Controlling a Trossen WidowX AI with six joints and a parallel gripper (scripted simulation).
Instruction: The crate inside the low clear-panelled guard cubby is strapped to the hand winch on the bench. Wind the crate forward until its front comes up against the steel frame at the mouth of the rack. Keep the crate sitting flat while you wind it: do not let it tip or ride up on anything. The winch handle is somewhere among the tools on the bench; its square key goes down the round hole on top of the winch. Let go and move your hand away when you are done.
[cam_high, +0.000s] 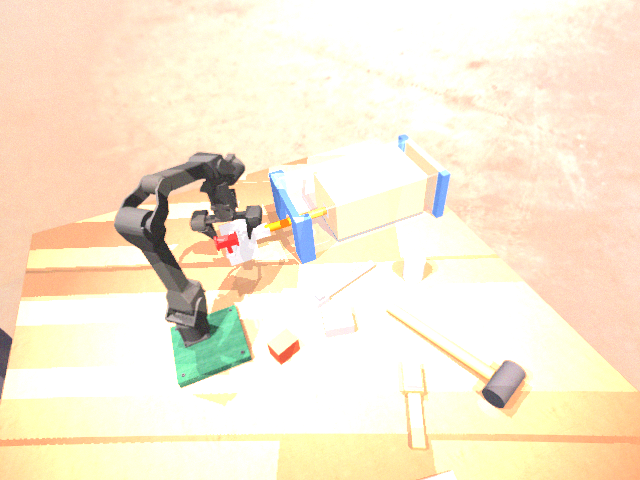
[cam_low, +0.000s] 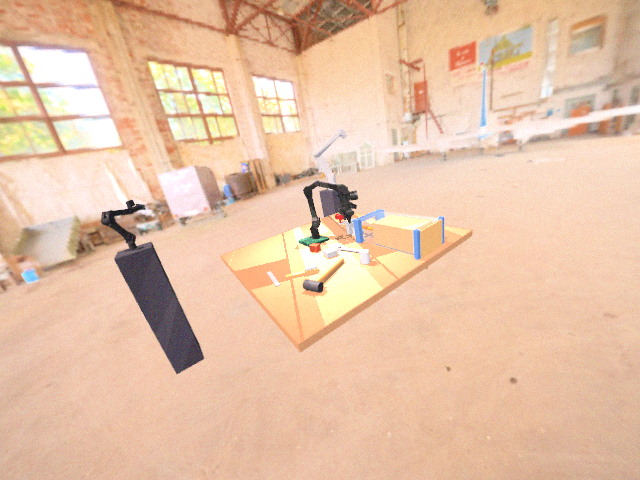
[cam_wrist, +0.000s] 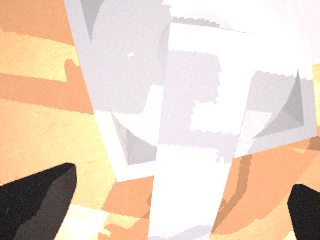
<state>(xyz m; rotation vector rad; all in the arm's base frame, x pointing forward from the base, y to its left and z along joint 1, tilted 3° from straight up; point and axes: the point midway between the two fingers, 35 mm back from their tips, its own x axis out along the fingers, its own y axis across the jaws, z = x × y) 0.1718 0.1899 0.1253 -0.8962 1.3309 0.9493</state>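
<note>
The white crank handle is 10 mm to the right of my gripper tip, 10 mm behind it and 10 mm above it. The rest, counted from my gripper tip: blue steel frame (180 mm ahead, 40 mm to the left, 10 mm above); then hand winch (70 mm below, 40 mm to the left); then red grip (50 mm to the right, 40 mm above, 20 mm behind).
</note>
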